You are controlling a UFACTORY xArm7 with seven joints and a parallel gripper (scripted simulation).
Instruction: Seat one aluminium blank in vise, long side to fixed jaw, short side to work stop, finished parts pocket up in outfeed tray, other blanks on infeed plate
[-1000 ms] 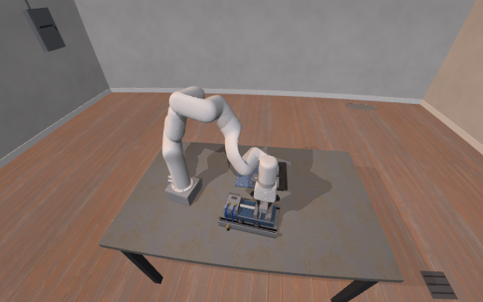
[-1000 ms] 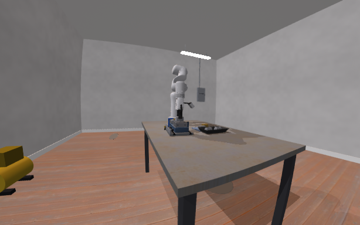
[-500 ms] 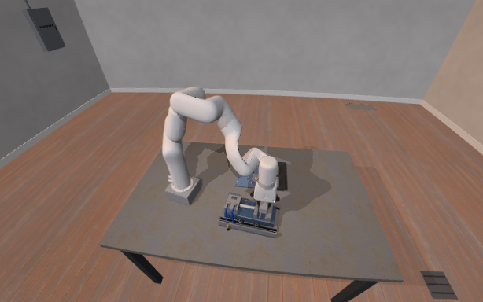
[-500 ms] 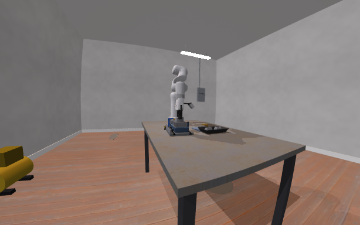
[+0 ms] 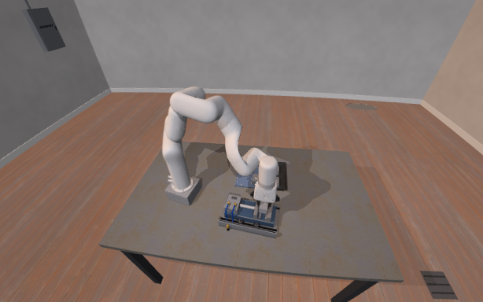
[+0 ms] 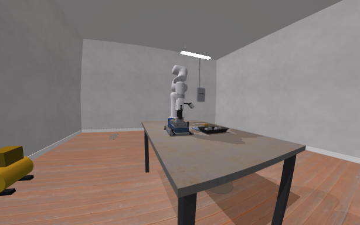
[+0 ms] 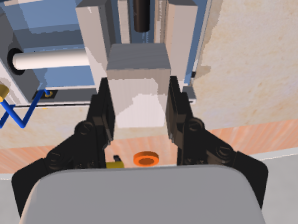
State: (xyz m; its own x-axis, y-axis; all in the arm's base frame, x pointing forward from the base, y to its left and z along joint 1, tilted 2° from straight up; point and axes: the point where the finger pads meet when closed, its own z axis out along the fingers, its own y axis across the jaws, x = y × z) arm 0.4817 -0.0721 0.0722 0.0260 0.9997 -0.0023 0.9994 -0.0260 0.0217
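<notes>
Now: the white piston rod 9 cm behind my hand, 1 cm to the left of it and 6 cm below it. The rest, counted from my hand: brass blank 18 cm behind, 33 cm to the left, 12 cm below; then vise 7 cm behind, 1 cm to the left, 10 cm below.
</notes>
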